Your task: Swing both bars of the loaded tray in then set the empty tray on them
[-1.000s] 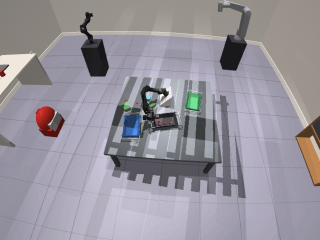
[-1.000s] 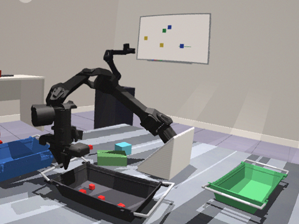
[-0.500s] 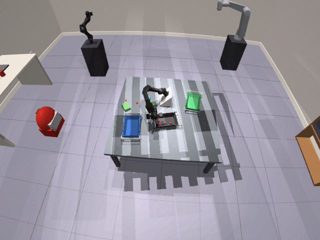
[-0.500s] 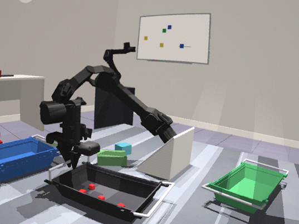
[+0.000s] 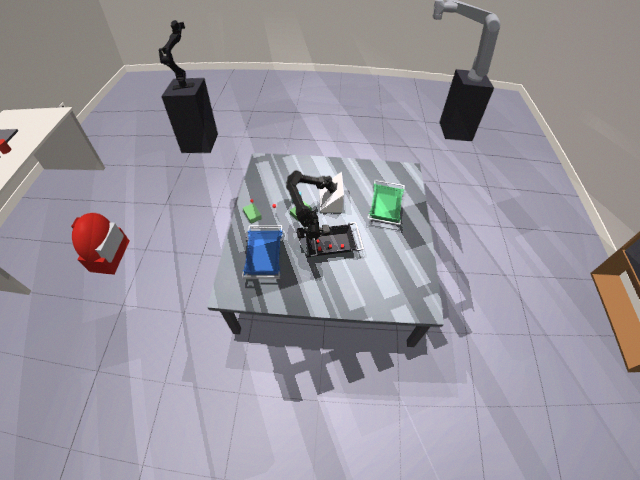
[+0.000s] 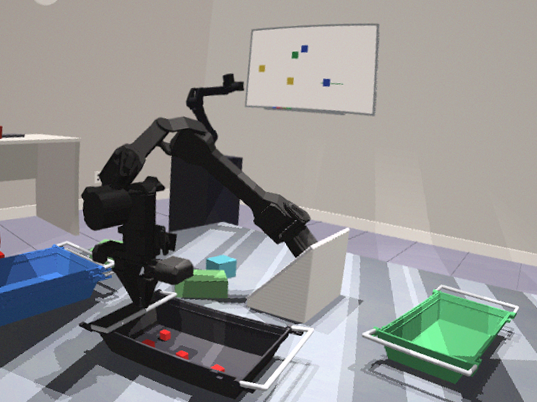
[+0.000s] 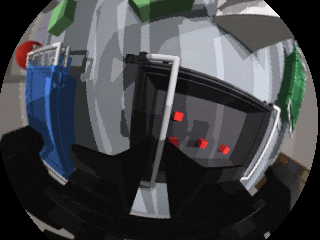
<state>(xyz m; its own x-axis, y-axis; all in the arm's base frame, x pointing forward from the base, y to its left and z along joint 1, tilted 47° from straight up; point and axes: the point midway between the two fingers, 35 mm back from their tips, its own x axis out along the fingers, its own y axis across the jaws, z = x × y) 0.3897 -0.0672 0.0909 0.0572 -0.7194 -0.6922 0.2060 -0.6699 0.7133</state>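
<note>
Now: the green tray 350 mm behind my gripper tip, 470 mm to the left of it and 30 mm below it. The rest, counted from my gripper tip: cyan block (380 mm behind, 130 mm to the right, 50 mm below).
</note>
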